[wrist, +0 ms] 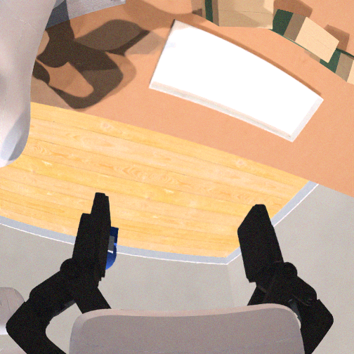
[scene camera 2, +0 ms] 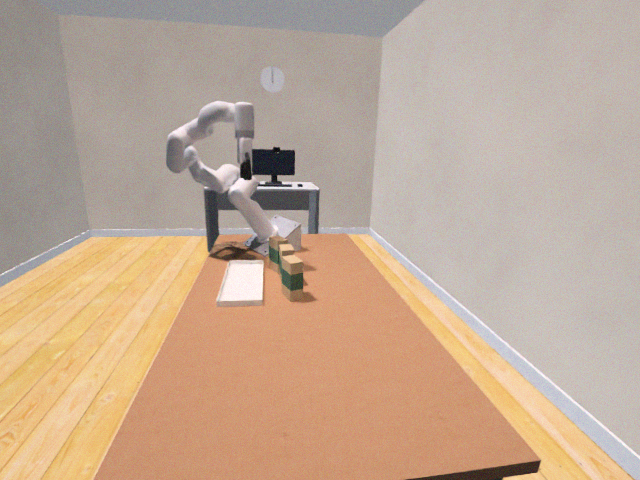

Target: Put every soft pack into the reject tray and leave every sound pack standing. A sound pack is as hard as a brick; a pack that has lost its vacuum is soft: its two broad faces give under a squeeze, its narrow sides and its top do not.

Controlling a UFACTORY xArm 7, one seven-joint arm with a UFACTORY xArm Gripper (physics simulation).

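Frame: origin at the arm's base, x ahead, y left, z up, level; metres.
Seen in the pictures: gripper, fingertip midpoint: [scene camera 2: 245, 179]; arm's base, origin of the base link: [scene camera 2: 267, 234].
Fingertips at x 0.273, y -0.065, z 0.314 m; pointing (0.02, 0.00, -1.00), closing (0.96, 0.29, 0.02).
Pixels of each thing's top centre, then the offset from my fingertips to it. Level surfaces: height alone.
- nearest pack, middle of its top: [scene camera 2: 289, 270] dy +0.186, dx +0.319, dz -0.279 m
- middle pack, middle of its top: [scene camera 2: 283, 247] dy +0.161, dx +0.180, dz -0.239 m
- farthest pack, middle of its top: [scene camera 2: 275, 238] dy +0.125, dx +0.059, dz -0.239 m
- white reject tray, middle of its top: [scene camera 2: 243, 277] dy +0.007, dx +0.193, dz -0.358 m
- brown table, its level: dz -0.380 m
Three tan packs with dark green bands stand in a row on the table right of the tray: the nearest pack [scene camera 2: 292, 279], the middle pack [scene camera 2: 285, 250], partly hidden, and the farthest pack [scene camera 2: 277, 245]. In the wrist view they show at the top right: one pack [wrist: 240, 12], another pack [wrist: 317, 39] and part of a third pack [wrist: 345, 66]. The white reject tray [scene camera 2: 240, 304] [wrist: 220, 110] holds no pack. My gripper [scene camera 2: 246, 178] [wrist: 180, 213] is open and empty, high above the table and away from the packs. Which packs are soft cannot be told by look.
The brown table [scene camera 2: 320, 372] [wrist: 200, 127] carries the arm's base at its far end, behind the packs. A grey desk [scene camera 2: 263, 202] with a monitor [scene camera 2: 273, 162] stands beyond it. A blue object [wrist: 113, 247] shows beyond the left finger in the wrist view.
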